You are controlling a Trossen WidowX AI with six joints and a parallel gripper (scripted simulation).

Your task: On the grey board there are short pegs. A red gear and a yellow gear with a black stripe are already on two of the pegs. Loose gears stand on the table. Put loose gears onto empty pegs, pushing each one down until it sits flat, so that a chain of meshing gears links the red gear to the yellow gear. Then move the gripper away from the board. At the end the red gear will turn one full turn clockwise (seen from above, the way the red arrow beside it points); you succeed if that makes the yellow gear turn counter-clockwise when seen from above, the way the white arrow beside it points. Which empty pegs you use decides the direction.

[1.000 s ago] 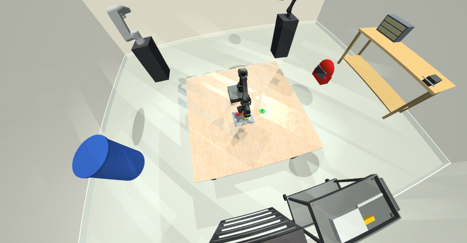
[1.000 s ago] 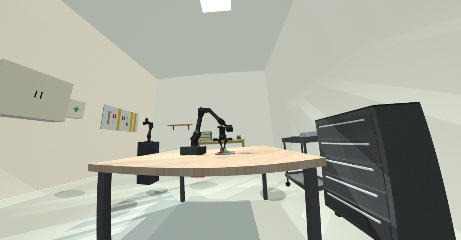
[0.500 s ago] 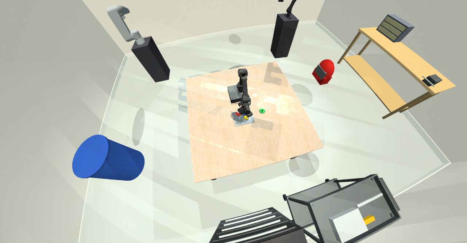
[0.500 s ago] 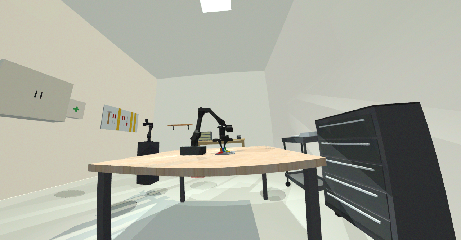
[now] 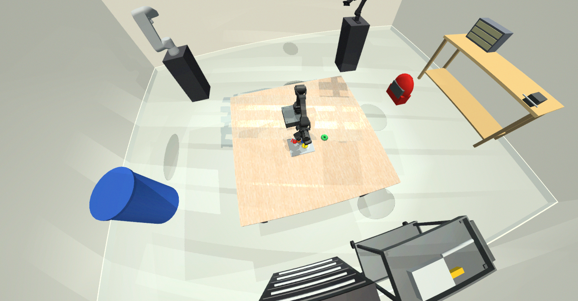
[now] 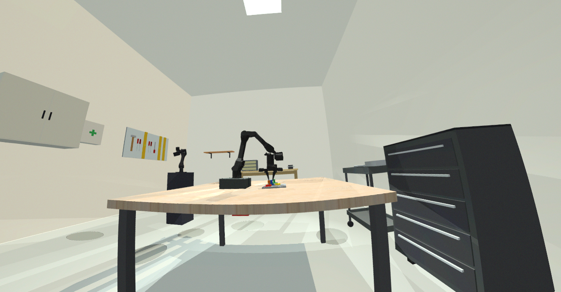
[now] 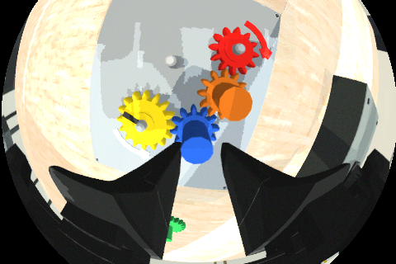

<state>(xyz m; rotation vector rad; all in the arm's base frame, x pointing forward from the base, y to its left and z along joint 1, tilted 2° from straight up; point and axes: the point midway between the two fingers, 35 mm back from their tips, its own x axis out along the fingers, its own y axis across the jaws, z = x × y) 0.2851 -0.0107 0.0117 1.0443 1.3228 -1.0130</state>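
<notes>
My gripper tip is now 20 mm above the blue gear. Round my gripper tip: orange gear 10 mm behind, 40 mm to the right, 20 mm below; red gear 10 mm behind, 70 mm to the right, 30 mm below; grey board 30 mm ahead, 30 mm to the right, 30 mm below.
</notes>
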